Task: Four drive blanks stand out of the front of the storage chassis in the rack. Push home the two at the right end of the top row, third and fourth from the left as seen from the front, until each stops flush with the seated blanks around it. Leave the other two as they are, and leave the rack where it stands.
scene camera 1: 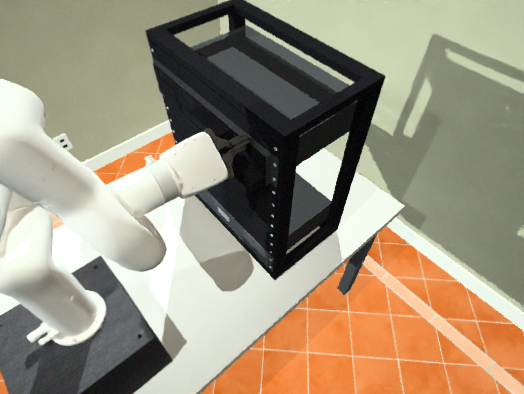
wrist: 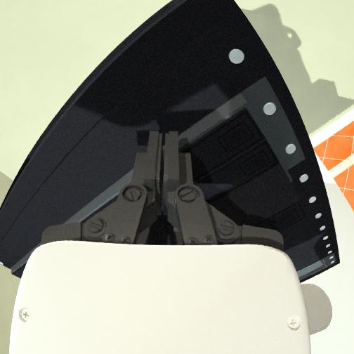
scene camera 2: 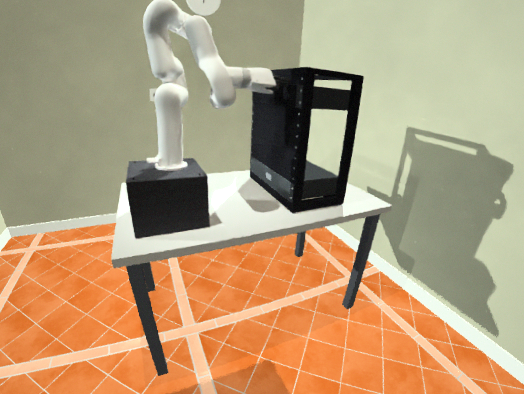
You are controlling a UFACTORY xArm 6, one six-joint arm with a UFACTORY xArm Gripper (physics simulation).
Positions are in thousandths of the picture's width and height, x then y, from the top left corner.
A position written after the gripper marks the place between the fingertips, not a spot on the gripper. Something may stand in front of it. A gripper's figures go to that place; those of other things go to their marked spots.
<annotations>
The gripper (scene camera 1: 470,357): 0.72 m from the lens. A black rack (scene camera 1: 465,212) is 0.89 m from the lens.
</annotations>
